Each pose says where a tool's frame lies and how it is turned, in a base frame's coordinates. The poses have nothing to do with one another.
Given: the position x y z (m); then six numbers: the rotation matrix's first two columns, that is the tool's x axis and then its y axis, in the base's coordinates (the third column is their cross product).
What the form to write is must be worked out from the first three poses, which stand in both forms.
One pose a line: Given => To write
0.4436, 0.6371, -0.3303, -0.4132, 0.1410, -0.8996, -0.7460, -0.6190, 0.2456 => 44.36, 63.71, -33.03, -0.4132, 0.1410, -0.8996, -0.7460, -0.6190, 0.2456
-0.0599, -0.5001, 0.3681, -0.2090, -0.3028, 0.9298, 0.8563, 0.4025, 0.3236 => -5.99, -50.01, 36.81, -0.2090, -0.3028, 0.9298, 0.8563, 0.4025, 0.3236
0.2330, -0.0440, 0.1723, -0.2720, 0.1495, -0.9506, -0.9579, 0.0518, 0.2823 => 23.30, -4.40, 17.23, -0.2720, 0.1495, -0.9506, -0.9579, 0.0518, 0.2823
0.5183, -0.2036, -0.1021, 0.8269, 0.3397, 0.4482, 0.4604, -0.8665, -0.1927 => 51.83, -20.36, -10.21, 0.8269, 0.3397, 0.4482, 0.4604, -0.8665, -0.1927
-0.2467, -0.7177, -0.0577, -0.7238, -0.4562, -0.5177, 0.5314, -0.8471, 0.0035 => -24.67, -71.77, -5.77, -0.7238, -0.4562, -0.5177, 0.5314, -0.8471, 0.0035
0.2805, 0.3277, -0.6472, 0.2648, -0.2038, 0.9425, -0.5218, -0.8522, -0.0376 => 28.05, 32.77, -64.72, 0.2648, -0.2038, 0.9425, -0.5218, -0.8522, -0.0376
